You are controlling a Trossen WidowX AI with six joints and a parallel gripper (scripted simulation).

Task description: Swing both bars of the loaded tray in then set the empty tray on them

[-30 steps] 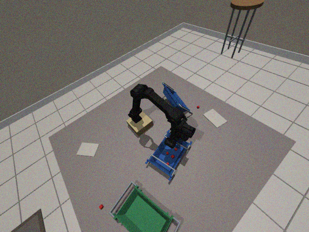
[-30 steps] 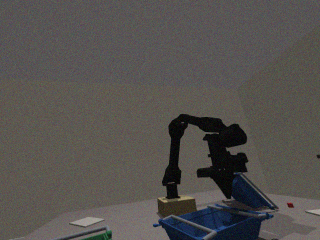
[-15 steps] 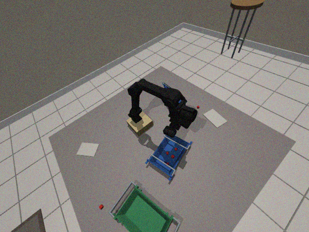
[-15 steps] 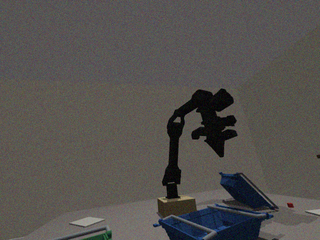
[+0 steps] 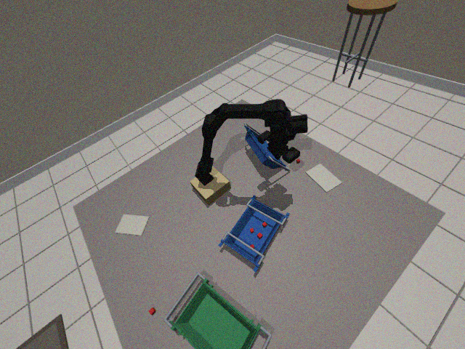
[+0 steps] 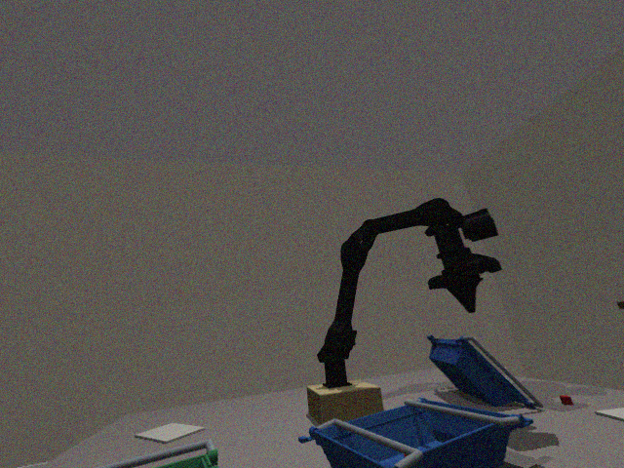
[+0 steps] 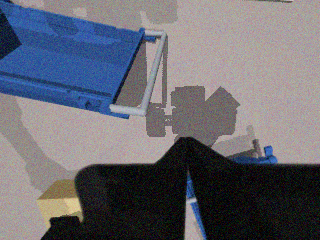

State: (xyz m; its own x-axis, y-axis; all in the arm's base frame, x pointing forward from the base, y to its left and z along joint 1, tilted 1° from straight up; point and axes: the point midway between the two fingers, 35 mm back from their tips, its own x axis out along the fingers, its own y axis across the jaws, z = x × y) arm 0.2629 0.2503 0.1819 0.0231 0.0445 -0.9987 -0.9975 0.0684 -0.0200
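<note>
My gripper tip is 170 mm past the blue tray, 110 mm to the right of it and 140 mm above it.
</note>
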